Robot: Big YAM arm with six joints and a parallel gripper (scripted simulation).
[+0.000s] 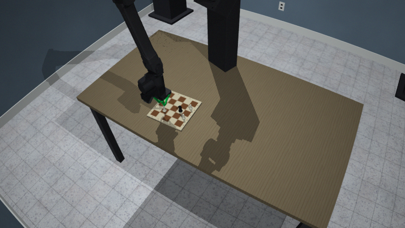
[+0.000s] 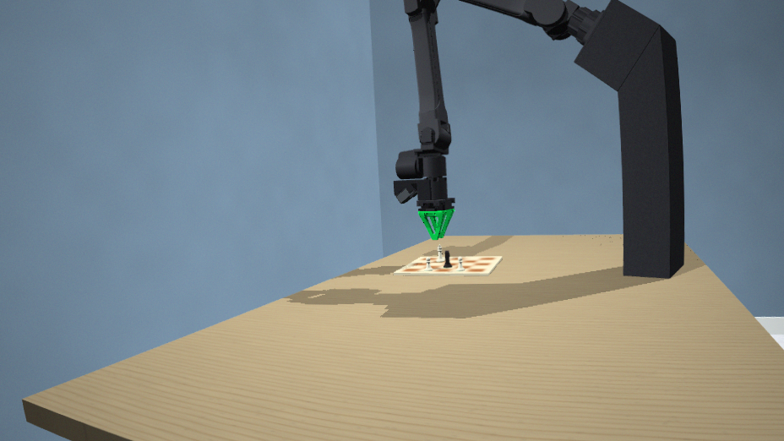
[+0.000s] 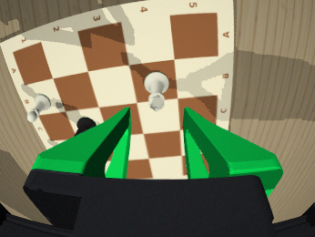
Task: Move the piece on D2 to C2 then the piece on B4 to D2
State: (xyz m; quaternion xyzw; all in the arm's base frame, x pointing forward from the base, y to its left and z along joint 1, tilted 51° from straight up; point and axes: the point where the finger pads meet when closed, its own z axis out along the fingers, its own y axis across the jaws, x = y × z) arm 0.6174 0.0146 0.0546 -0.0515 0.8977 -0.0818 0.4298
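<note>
My gripper is now 40 mm above the white pawn. The rest, counted from my hand: black piece (70 mm to the left, 50 mm below, 50 mm behind); then chessboard (70 mm below, 50 mm behind, 30 mm to the left).
</note>
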